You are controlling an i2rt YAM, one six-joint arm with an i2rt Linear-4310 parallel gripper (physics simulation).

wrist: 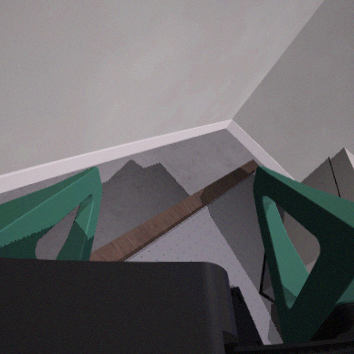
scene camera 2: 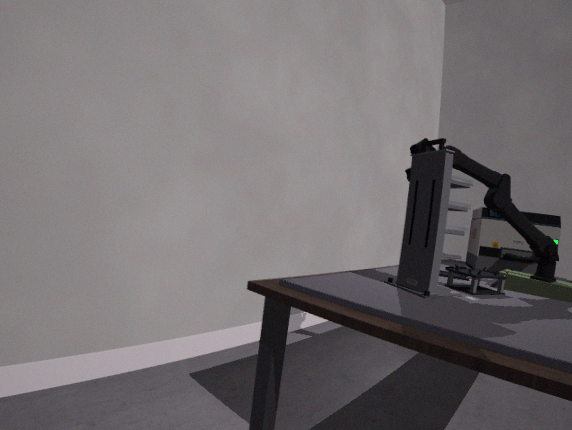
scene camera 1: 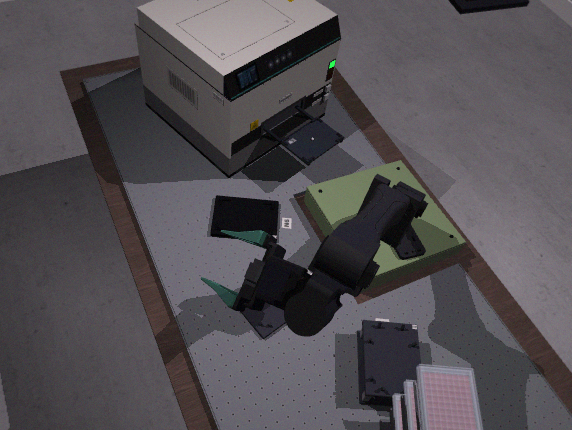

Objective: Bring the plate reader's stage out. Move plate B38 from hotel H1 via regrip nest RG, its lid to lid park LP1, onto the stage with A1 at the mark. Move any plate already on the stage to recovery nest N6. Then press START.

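Frame: origin at the arm's base, x right, y back, z down, level; millimetres.
Where they show: gripper, fingertip midpoint: (wrist: 177,177) (scene camera 1: 211,254); arm's base, origin of the base link: (scene camera 2: 543,279).
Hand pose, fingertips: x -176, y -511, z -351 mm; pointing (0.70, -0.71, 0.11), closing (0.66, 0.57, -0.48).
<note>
Each offset is from my fingertips to the top centre of the thing. "*": to the spot under its first point.
The plate reader @[dx +709, dy +251, dz +69 mm] (scene camera 1: 190,95) (scene camera 2: 484,232) stands at the far end of the table. Its dark stage @[dx +480, dy +364, dz +282 mm] (scene camera 1: 320,145) is out, with no plate on it. My gripper (scene camera 1: 212,255) (wrist: 177,177) is open and empty, high above the table near its left edge. A black nest @[dx +320, dy +165, dz +381 mm] (scene camera 1: 245,215) beside a label reading N6 @[dx +282, dy +263, dz +398 mm] (scene camera 1: 286,223) is empty. A raised dark nest @[dx -141, dy +348, dz +323 mm] (scene camera 1: 392,352) (scene camera 2: 477,272) stands near the hotel (scene camera 2: 425,220). Pink lidded plates @[dx -313, dy +280, dz +55 mm] (scene camera 1: 447,397) show at lower right in scene camera 1; I cannot read which is B38. Small buttons @[* dx +606, dy +453, dz +281 mm] (scene camera 1: 317,93) sit on the reader's front, below a green light @[* dx +623, dy +490, dz +200 mm] (scene camera 1: 332,64).
The arm stands on a green base block (scene camera 1: 345,192) (scene camera 2: 540,287) at the table's right side. Another dark flat nest @[dx +83, dy +165, dz +379 mm] (scene camera 1: 265,322) lies partly hidden under the gripper. The hotel is a tall grey tower with shelves. A wooden edge (scene camera 1: 145,280) (wrist: 165,215) borders the table.
</note>
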